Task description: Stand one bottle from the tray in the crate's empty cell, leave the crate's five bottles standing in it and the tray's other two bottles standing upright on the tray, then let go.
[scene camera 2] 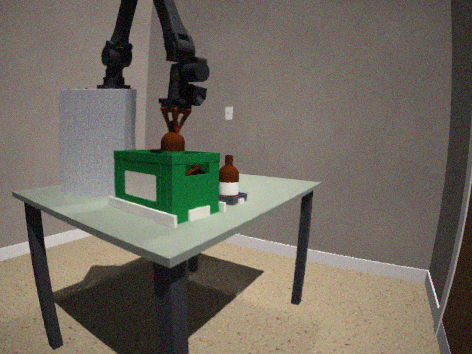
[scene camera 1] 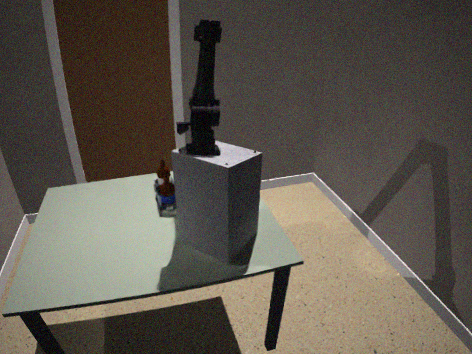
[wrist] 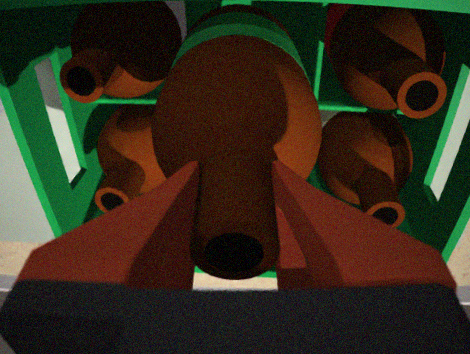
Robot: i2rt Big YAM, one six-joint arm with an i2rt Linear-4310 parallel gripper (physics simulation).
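Places are measured from the arm's base along level axes (x back, y right, z up), in metres.
Where they show: gripper, fingertip midpoint: point(scene camera 2: 173, 132) point(wrist: 235, 176); arm's base, origin of the base link: point(scene camera 2: 113, 88) point(scene camera 1: 202, 151).
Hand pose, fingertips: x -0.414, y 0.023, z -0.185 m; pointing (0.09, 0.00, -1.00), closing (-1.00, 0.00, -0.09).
Observation:
Each offset is from my fingertips to the top centre of the thing. "*": to the spot under its first point. Level surfaces: height alone.
My gripper point(scene camera 2: 174, 125) point(wrist: 235, 176) is shut on the neck of a brown bottle with a green label @[dx +0.003, dy +0.000, dz +0.035 m] point(scene camera 2: 173, 142) point(wrist: 225, 100). The bottle is roughly upright, in the crate's middle column. Its shoulder shows above the rim of the green crate @[dx +0.000, dy +0.035, dz -0.057 m] point(scene camera 2: 197, 192) point(wrist: 25, 130); its lower part and base are hidden, so I cannot tell whether it touches the crate floor. Several crate bottles @[dx +0.091, dy -0.007, dz -0.070 m] point(wrist: 125, 50) @[dx +0.090, dy +0.079, dz -0.070 m] point(wrist: 132, 150) @[dx -0.090, dy -0.007, dz -0.070 m] point(wrist: 390, 50) @[dx -0.090, dy +0.076, dz -0.070 m] point(wrist: 370, 155) stand on both sides of it. A white-label bottle @[dx -0.066, dy -0.196, dz -0.073 m] point(scene camera 1: 162, 171) point(scene camera 2: 229, 176) and a blue-label bottle @[dx +0.118, dy -0.178, dz -0.073 m] point(scene camera 1: 166, 189) stand upright on the dark tray @[* dx -0.119, dy -0.158, dz -0.217 m] point(scene camera 2: 233, 200).
White strips @[* dx -0.029, dy +0.139, dz -0.219 m] point(scene camera 2: 142, 212) lie on the table @[dz -0.233 m] point(scene camera 1: 100, 240) point(scene camera 2: 280, 187) along the crate's foot. The tray stands close behind the crate in the second scene view. The arm's tall grey pedestal point(scene camera 1: 205, 205) point(scene camera 2: 90, 140) rises from the table and hides the crate in the first scene view.

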